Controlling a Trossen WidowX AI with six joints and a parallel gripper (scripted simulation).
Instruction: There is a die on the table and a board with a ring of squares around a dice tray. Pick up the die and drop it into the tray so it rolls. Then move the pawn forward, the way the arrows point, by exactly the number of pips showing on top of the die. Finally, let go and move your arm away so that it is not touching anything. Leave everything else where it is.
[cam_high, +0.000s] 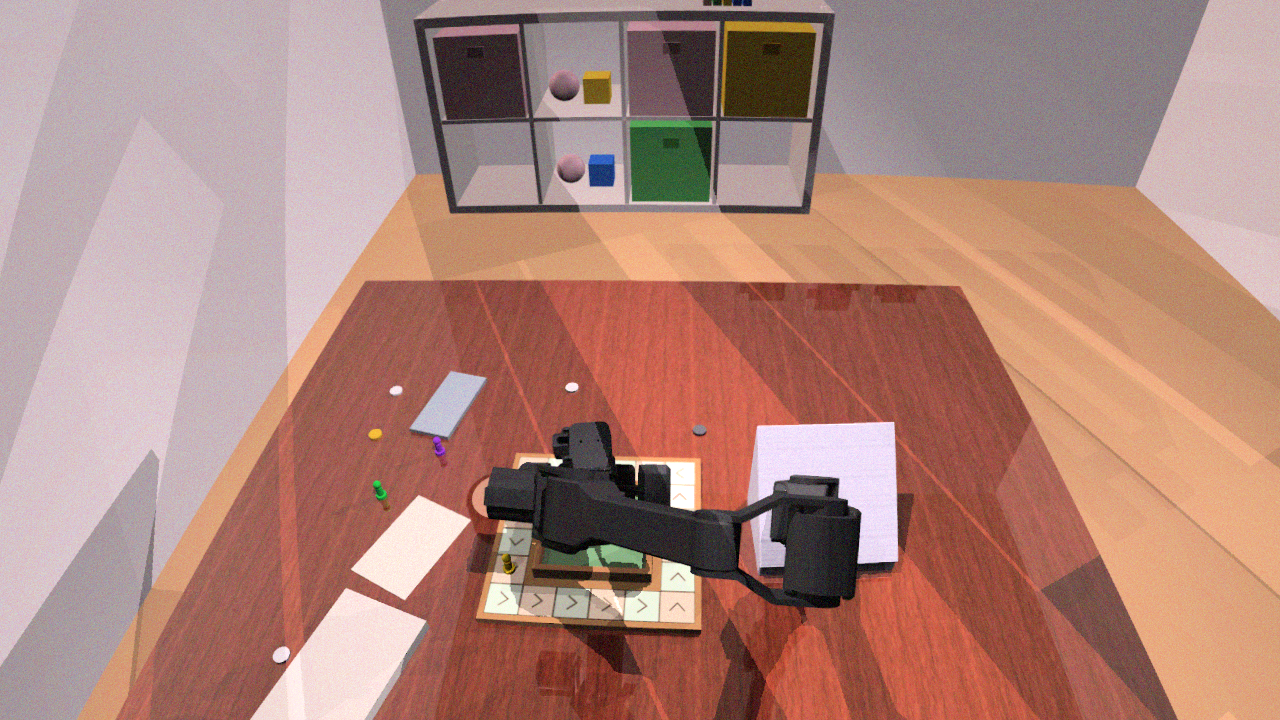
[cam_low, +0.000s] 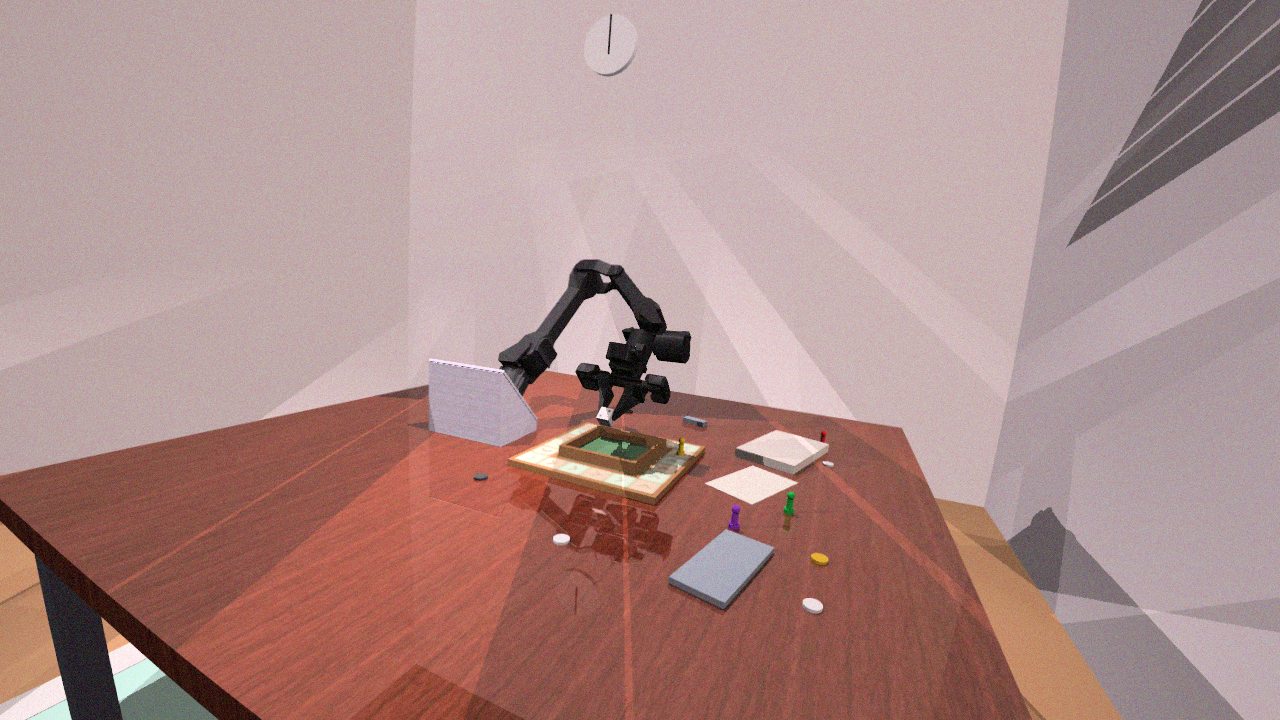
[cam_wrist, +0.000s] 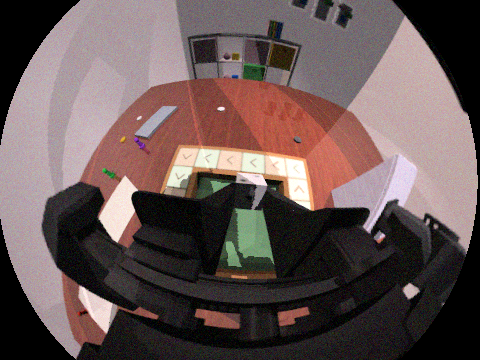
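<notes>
The yellow pawn lies 13 cm ahead of my gripper tip, 9 cm to the left of it and 6 cm below it. Round my gripper tip: purple pawn: 27 cm ahead, 14 cm to the right, 7 cm below; white die: right at my gripper tip; green tray: 8 cm below, 3 cm to the left, 1 cm ahead.
</notes>
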